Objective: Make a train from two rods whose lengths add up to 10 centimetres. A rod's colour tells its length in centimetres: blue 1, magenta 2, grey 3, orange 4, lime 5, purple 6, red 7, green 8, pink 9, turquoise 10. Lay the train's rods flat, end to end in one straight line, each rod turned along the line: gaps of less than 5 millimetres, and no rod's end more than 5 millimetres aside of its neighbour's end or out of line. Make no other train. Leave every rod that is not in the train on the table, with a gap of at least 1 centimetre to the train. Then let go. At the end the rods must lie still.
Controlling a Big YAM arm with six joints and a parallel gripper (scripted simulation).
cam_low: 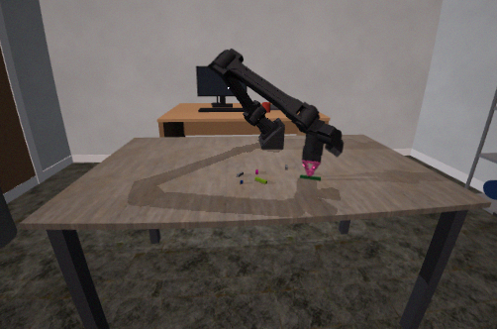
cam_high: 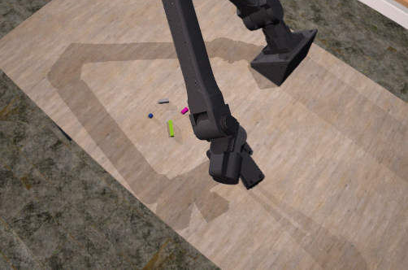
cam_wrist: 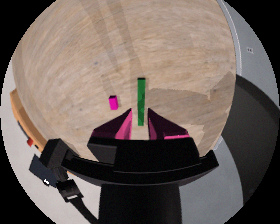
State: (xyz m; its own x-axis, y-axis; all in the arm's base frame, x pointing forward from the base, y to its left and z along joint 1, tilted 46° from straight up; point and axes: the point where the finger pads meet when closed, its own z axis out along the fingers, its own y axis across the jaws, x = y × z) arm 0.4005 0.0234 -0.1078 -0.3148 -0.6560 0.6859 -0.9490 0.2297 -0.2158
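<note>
The green rod lies 2 cm below my hand. From my hand the other things lie so: blue rod: 2 cm ahead, 27 cm to the right, 2 cm below; then lime rod: 1 cm ahead, 19 cm to the right, 2 cm below.
</note>
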